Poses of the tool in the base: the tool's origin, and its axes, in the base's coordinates. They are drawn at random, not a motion.
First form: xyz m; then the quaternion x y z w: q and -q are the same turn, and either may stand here.
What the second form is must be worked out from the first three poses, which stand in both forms.
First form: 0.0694 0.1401 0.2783 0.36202 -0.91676 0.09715 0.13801
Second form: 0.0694 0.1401 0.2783 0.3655 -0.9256 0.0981 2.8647
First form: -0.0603 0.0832 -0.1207 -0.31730 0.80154 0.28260 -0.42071
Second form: -0.0603 0.0832 -0.1207 0.3498 -0.8835 -0.3115 2.2731
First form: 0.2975 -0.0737 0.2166 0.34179 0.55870 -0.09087 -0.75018
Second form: 0.2975 -0.0737 0.2166 -0.5169 -0.8449 0.1374 1.4449
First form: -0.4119 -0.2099 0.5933 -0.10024 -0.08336 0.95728 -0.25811
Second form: -0.4119 -0.2099 0.5933 0.1038 0.0863 -0.9909 2.6195
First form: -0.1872 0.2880 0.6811 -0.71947 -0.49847 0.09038 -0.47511
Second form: -0.1872 0.2880 0.6811 0.8176 0.5665 -0.1027 2.1514
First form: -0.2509 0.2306 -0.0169 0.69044 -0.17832 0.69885 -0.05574
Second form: -0.2509 0.2306 -0.0169 -0.6915 0.1786 -0.6999 3.0301
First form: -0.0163 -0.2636 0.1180 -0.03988 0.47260 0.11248 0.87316
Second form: -0.0163 -0.2636 0.1180 -0.0818 0.9696 0.2308 1.0183
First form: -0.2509 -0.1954 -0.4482 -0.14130 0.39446 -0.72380 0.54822
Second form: -0.2509 -0.1954 -0.4482 -0.1690 0.4717 -0.8654 1.9811
